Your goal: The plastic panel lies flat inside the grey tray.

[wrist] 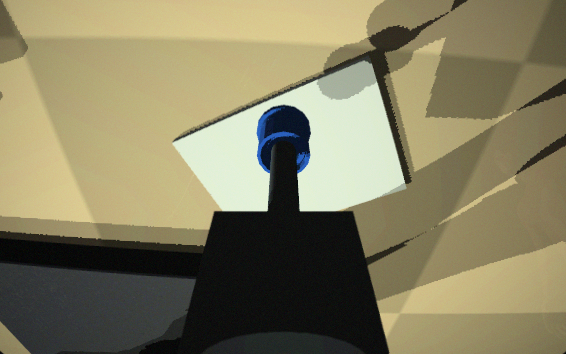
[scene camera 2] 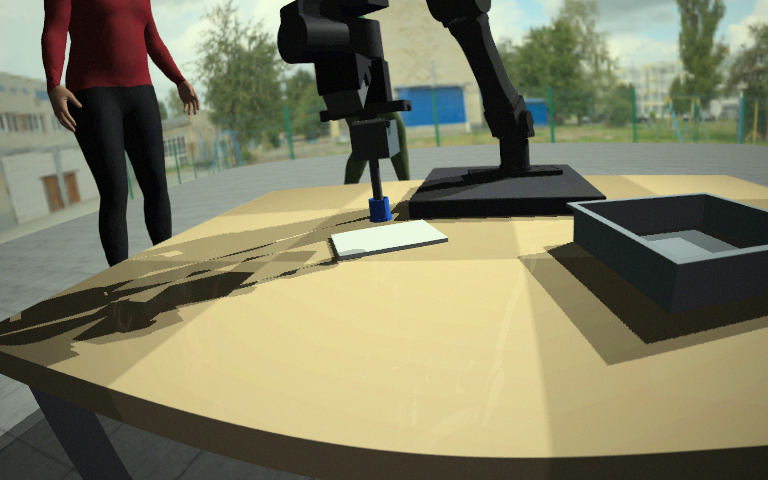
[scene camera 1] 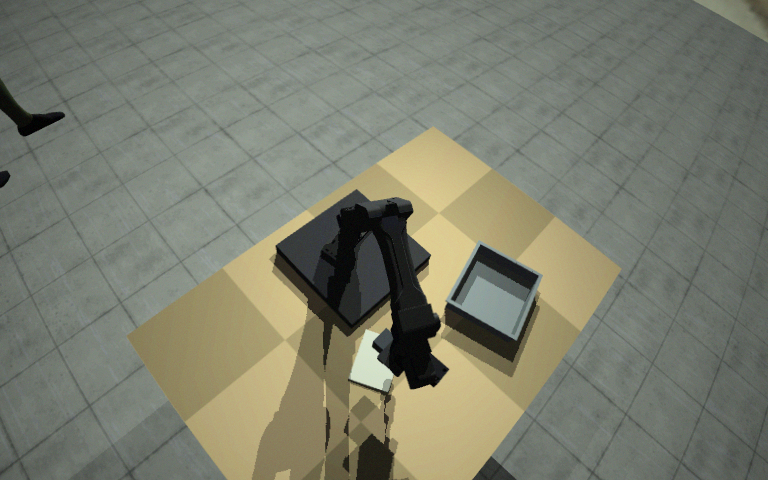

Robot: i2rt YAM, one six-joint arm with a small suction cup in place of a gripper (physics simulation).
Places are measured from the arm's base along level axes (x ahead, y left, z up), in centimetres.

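Pixels of known places: hand, tool point: (wrist: 283, 129) (scene camera 2: 381, 219); arm's base, link origin: (scene camera 2: 515, 174) (scene camera 1: 350, 235).
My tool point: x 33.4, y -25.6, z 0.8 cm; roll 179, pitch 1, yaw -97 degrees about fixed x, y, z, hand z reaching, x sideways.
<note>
Ahead of a thing's pixels: the offset from my tool point to its middle. Level surfaces: height alone.
The plastic panel @[dy -0.1, dx -5.0, dz -4.0 cm] (scene camera 1: 367, 367) (scene camera 2: 396, 237) (wrist: 355, 145), a thin pale rectangle, lies flat on the table, outside the tray. The grey tray @[dy +37.0, dx +11.6, dz -1.8 cm] (scene camera 1: 493, 302) (scene camera 2: 719, 285) is an open square box with raised walls and stands apart from the panel, to its right in both scene views; no object shows inside it. My gripper (scene camera 2: 380, 217) (wrist: 283, 120), a blue suction cup on a black rod, points down above the panel with a gap between them. Nothing hangs from it, so it is open. In scene camera 1 the arm hides the cup and part of the panel.
The arm's dark square base plate (scene camera 1: 305, 251) (scene camera 2: 504, 207) stands on the table @[dz -4.2 cm] (scene camera 1: 226, 345) (scene camera 2: 396, 362) behind the panel. Long shadows of the arm fall across the table. A person in a red top (scene camera 2: 110, 42) stands beyond the table at the left in scene camera 2.
</note>
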